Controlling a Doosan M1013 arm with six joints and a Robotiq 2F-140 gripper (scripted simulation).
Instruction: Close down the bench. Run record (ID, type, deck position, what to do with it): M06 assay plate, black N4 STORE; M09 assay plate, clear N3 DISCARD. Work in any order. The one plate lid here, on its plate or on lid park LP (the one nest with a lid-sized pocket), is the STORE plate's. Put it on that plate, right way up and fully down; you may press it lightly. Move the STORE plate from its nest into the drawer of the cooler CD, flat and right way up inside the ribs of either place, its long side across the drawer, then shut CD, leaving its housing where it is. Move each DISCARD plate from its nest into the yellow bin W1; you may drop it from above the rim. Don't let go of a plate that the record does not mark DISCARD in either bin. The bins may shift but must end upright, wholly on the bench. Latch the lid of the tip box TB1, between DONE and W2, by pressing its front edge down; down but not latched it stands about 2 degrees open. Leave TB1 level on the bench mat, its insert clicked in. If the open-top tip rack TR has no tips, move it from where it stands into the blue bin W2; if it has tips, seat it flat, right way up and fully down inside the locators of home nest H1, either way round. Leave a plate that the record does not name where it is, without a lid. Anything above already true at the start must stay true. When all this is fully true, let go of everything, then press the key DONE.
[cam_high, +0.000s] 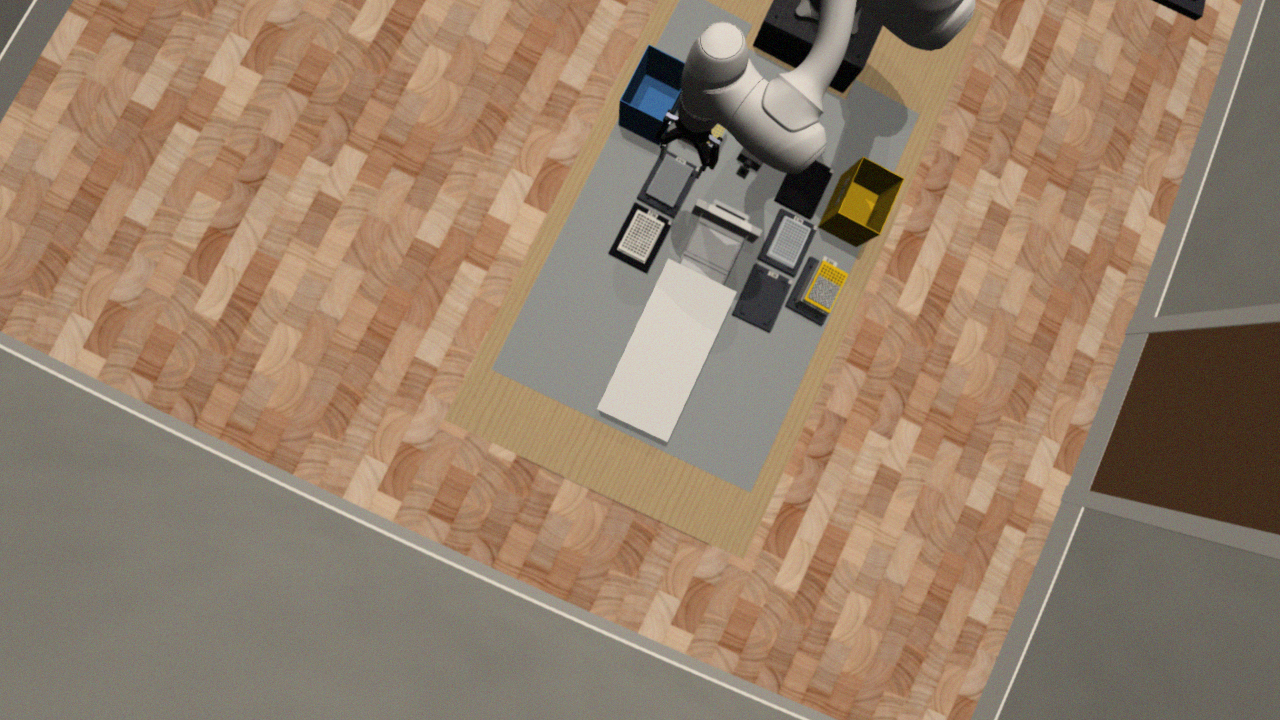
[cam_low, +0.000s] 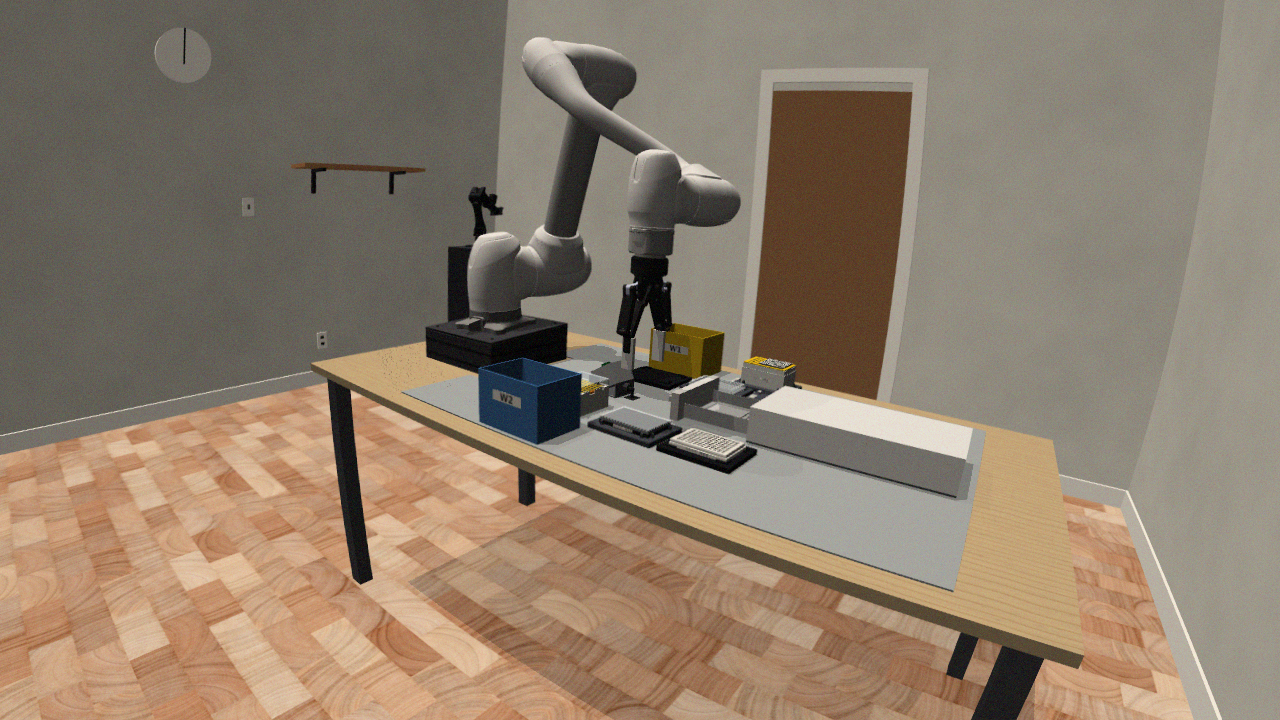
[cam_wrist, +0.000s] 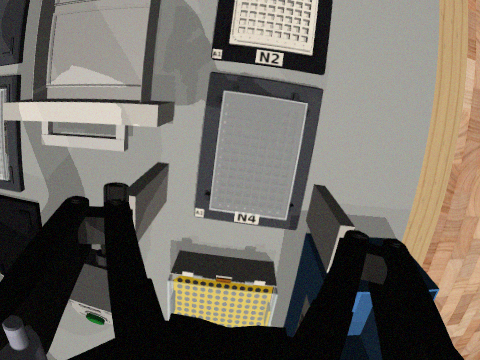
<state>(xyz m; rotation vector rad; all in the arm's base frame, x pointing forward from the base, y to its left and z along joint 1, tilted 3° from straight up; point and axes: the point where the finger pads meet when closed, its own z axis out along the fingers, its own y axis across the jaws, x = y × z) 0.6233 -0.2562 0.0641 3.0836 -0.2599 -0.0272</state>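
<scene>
Now: hand 10 mm to the left of the grey plate lid and 140 mm above it. From my hand the other things lie so: white plate: 170 mm ahead, 40 mm to the right, 150 mm below; then blue bin W2: 200 mm behind, 130 mm to the right, 130 mm below; then insert: 170 mm behind, 30 mm to the left, 110 mm below.
</scene>
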